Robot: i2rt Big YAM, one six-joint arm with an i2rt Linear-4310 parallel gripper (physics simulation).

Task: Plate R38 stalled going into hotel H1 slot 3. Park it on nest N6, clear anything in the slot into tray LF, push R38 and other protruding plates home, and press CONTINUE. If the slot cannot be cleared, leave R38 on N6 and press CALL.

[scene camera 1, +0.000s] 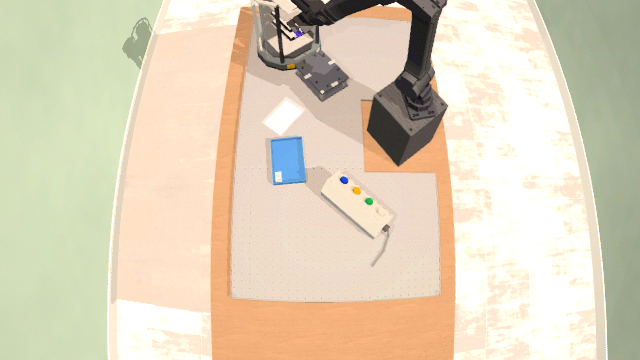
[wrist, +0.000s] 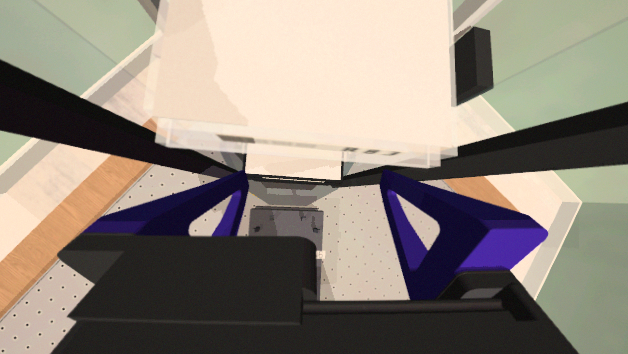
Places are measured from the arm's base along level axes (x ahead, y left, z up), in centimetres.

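Pixels of known places: gripper, between the fingertips: [wrist: 314, 177]; arm's base, origin of its link: [scene camera 1: 418, 101].
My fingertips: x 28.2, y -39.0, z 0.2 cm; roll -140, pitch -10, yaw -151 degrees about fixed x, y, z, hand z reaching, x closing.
Note:
For each thing: its middle in the pictures, then the offset to it from my fingertips. "spot": a spot on its surface instead.
- plate hotel, a spot on its surface: [scene camera 1: 270, 61] spot: dy +1.6, dx +12.9, dz -20.7 cm
- pale surface, a spot on its surface: [wrist: 294, 162] spot: dy -0.6, dx +1.8, dz -2.3 cm
- dark nest block, middle of its body: [wrist: 285, 255] [scene camera 1: 321, 73] dy +11.4, dx -4.3, dz -20.7 cm
- flat white rectangle, a spot on its surface: [scene camera 1: 283, 116] spot: dy +25.0, dx +11.5, dz -23.2 cm
- blue tray, middle of its body: [scene camera 1: 287, 160] dy +41.0, dx +12.6, dz -23.6 cm
- cream button box, middle of its body: [scene camera 1: 357, 203] dy +60.5, dx -5.6, dz -20.3 cm
My gripper [scene camera 1: 296, 34] [wrist: 314, 177] is open and empty at the plate hotel [scene camera 1: 270, 61]. In the wrist view a pale, clear-edged plate [wrist: 305, 75] fills the upper middle, ahead of and above the fingertips; its edge label looks like "R83". Another pale surface [wrist: 294, 162] shows below it. I cannot make out R38 or what is inside slot 3. A dark nest block [scene camera 1: 322, 75] [wrist: 286, 220] stands beside the hotel. A flat white rectangle [scene camera 1: 283, 116] lies on the mat between the nest and the blue tray [scene camera 1: 288, 160], its label unreadable.
A cream button box [scene camera 1: 357, 205] with blue, yellow, green and white buttons lies right of the tray, its cable at the lower right; the legends are unreadable. Black hotel posts [scene camera 1: 279, 35] stand close to the fingers. The arm's dark base block [scene camera 1: 400, 125] stands at the right.

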